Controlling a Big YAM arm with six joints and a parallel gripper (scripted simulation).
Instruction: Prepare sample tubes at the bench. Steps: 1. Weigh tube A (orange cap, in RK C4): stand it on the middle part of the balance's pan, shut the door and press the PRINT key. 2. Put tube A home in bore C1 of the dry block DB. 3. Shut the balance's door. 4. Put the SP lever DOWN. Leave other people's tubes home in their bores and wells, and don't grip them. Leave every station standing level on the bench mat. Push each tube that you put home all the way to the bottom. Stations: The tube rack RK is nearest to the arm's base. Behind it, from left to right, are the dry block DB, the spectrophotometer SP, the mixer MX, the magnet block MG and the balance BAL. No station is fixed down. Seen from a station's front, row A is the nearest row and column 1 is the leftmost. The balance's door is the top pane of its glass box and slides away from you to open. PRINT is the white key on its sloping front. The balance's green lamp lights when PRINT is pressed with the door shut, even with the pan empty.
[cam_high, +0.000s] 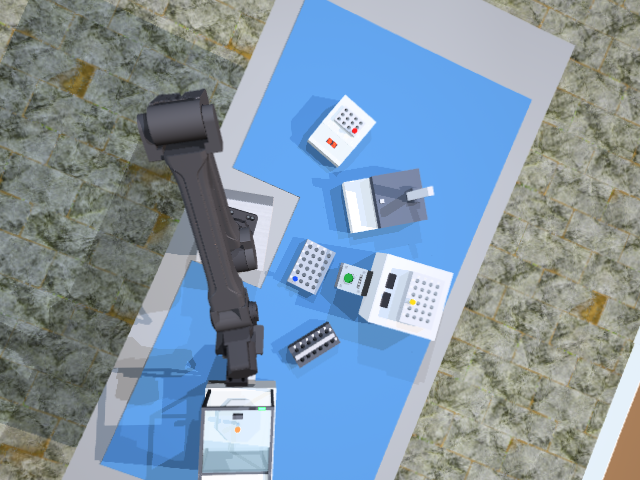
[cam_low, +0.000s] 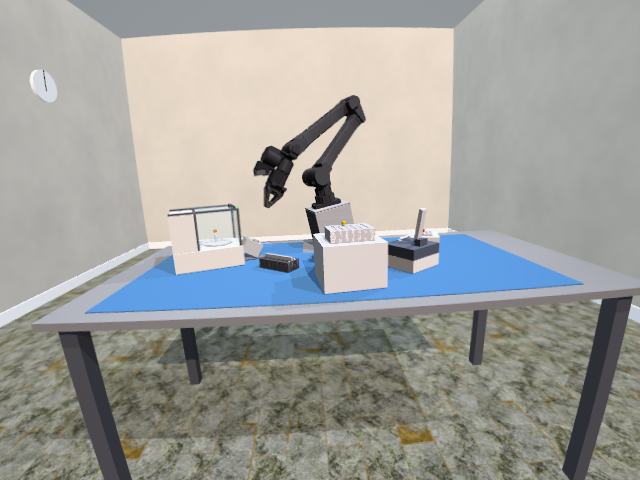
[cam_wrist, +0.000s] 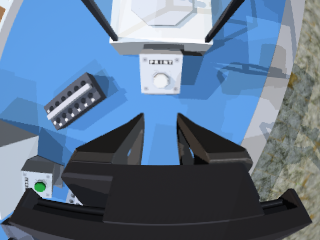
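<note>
My hand is 4 cm short of the balance door, 17 cm to the left of it and 1 cm below it. The rest, counted from my hand: tube rack RK 12 cm ahead, 23 cm to the left, 19 cm below; white key 1 cm ahead, 5 cm to the right, 13 cm below; black magnet block 19 cm ahead, 3 cm to the left, 18 cm below.
</note>
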